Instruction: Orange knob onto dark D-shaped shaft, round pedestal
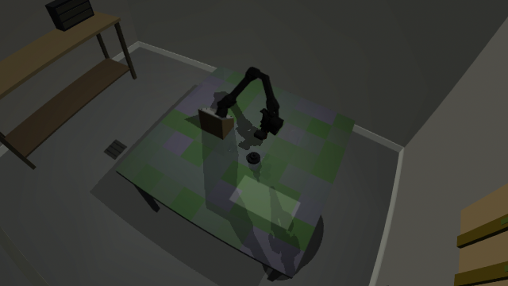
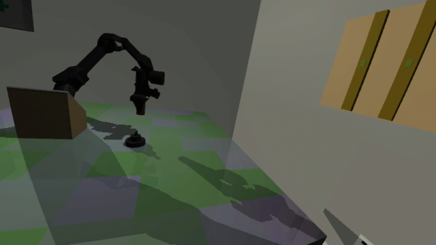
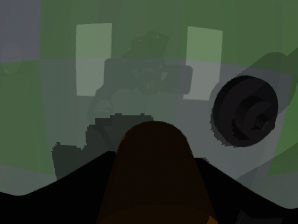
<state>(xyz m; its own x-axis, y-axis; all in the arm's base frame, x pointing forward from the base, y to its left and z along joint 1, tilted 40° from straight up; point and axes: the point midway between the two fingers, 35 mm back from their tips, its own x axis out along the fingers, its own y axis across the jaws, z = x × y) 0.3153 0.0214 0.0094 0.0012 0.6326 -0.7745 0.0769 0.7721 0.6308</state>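
The dark round pedestal lies 120 mm to the right of my gripper tip, 90 mm below it and 10 mm behind it. Also, from my gripper tip: orange knob (20 mm above).
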